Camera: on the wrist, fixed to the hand. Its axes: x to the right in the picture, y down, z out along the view.
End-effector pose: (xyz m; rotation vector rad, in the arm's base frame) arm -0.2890 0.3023 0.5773 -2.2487 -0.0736 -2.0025
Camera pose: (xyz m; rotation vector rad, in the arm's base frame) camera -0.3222 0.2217 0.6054 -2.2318 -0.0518 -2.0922
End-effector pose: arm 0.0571 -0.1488 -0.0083 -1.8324 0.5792 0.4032
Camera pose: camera 0.0375 -0.2172 -0.0659 -1.8947 0.5868 0.3569
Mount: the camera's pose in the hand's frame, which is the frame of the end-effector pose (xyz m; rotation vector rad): 0.0279 0.0740 -0.0462 -0.0442 0.0508 -0.0238
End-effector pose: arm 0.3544 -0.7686 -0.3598 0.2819 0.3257 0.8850
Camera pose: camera 0.3005 -0.6971 -0.3790 0.2145 0.3555 0.8759
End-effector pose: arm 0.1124 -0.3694 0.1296 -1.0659 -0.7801 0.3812
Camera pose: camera 0.1711 -0.3476 0.0628 -1.1027 -0.7582 0.3167
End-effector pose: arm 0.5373 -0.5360 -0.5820 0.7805 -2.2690 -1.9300
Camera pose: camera 0.5051 -0.5830 -0.5103 0.8451 -2.1904 -1.9401
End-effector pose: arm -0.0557 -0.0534 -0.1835 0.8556 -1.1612 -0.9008
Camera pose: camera 0.0040 -0.0453 -0.1145 0.8533 -1.0855 -0.9160
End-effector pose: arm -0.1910 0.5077 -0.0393 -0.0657 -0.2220 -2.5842
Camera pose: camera -0.1763 0.4233 -0.0716 -0.0135 -0.1478 -2.6111
